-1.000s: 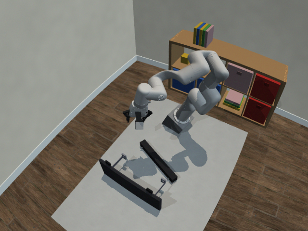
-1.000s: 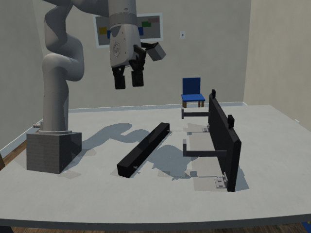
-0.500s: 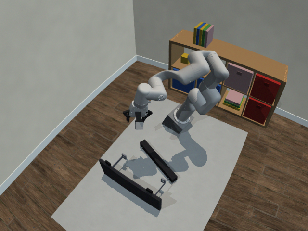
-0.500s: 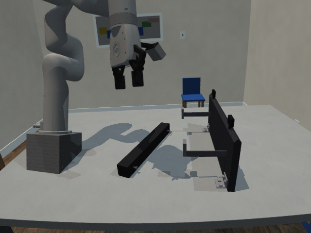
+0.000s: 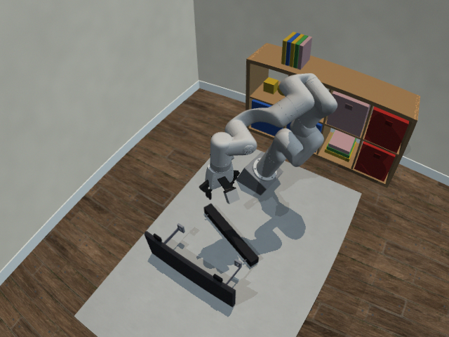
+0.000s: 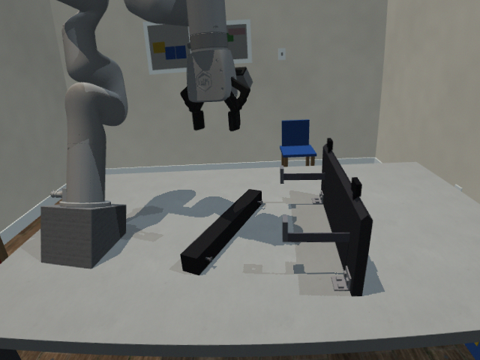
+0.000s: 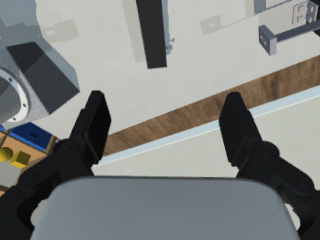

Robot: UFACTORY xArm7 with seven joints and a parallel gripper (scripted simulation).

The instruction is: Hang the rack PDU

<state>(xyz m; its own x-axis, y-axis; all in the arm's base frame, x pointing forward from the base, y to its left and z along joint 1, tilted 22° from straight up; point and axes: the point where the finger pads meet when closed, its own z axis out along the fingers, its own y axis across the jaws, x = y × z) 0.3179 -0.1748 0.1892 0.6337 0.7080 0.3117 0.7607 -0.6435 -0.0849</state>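
Now: the rack PDU 30 mm ahead of my hand, 40 mm to the left of it and 270 mm below it. The rest, counted from my hand: black upright panel 280 mm ahead, 30 mm to the right, 210 mm below.
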